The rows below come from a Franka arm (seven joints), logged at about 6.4 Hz.
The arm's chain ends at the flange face. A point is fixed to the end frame.
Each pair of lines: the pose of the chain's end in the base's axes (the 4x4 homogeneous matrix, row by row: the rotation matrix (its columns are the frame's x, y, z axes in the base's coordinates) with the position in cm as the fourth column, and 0 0 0 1 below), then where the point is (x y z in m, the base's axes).
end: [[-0.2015 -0.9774 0.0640 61.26], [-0.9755 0.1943 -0.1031 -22.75], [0.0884 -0.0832 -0.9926 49.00], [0 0 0 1]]
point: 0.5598 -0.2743 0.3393
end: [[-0.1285 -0.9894 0.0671 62.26], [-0.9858 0.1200 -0.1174 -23.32], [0.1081 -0.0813 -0.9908 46.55], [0 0 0 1]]
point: 0.5728 -0.2867 0.3161
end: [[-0.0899 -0.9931 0.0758 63.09], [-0.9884 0.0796 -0.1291 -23.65], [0.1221 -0.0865 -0.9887 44.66], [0 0 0 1]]
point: 0.5839 -0.2941 0.2978
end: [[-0.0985 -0.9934 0.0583 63.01], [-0.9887 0.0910 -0.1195 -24.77], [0.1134 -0.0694 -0.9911 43.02], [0 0 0 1]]
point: 0.5800 -0.3033 0.2816
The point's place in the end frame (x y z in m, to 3 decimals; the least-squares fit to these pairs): 0.043 0.055 0.151
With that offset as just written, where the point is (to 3 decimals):
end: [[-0.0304 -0.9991 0.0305 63.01], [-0.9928 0.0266 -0.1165 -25.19], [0.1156 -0.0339 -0.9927 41.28], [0 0 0 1]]
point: 0.578 -0.311 0.266
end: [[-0.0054 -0.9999 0.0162 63.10], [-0.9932 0.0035 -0.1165 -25.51], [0.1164 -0.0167 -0.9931 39.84], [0 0 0 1]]
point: 0.578 -0.315 0.253
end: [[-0.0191 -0.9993 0.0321 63.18], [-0.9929 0.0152 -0.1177 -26.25], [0.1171 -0.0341 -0.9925 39.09], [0 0 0 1]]
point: 0.581 -0.322 0.244
